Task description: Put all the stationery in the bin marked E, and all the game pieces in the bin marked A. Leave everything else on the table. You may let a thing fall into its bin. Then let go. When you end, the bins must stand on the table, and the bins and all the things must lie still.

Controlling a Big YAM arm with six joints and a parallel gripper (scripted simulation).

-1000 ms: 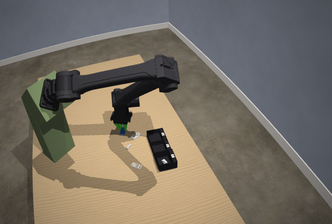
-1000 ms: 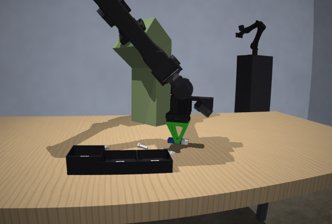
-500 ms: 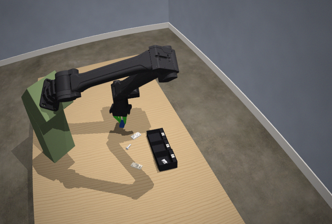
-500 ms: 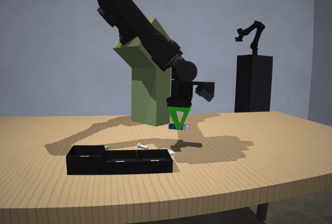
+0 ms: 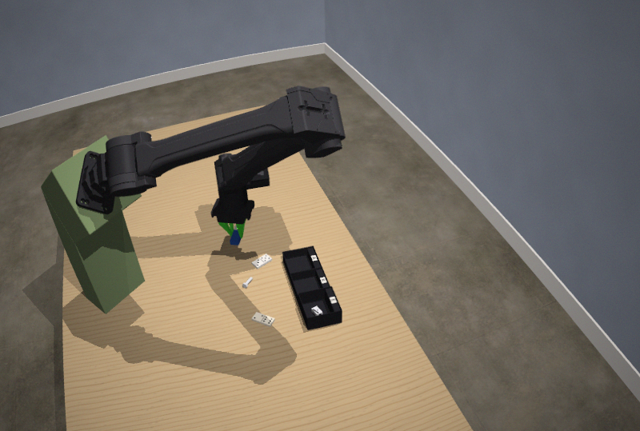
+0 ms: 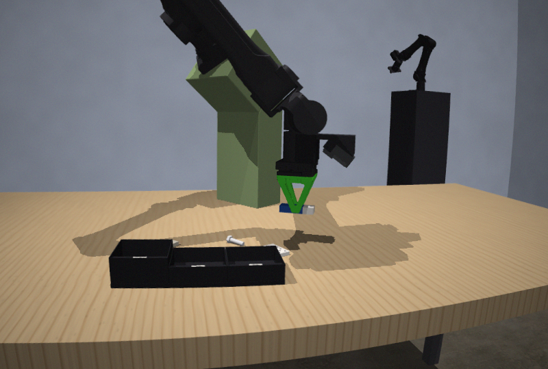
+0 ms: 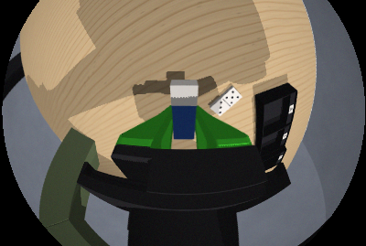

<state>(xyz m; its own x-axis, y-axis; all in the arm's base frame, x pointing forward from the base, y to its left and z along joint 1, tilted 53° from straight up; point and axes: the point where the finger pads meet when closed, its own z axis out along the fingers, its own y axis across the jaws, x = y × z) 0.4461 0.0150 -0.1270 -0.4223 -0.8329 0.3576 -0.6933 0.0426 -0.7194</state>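
Right now my hand is 12 cm short of the joined black bins, 20 cm to the left of it and 5 cm above it. The rest, counted from my hand: grey bolt (2 cm behind, 12 cm to the right, 6 cm below); then white domino (2 cm behind, 25 cm to the right, 7 cm below); then blue-and-white eraser (1 cm to the left).
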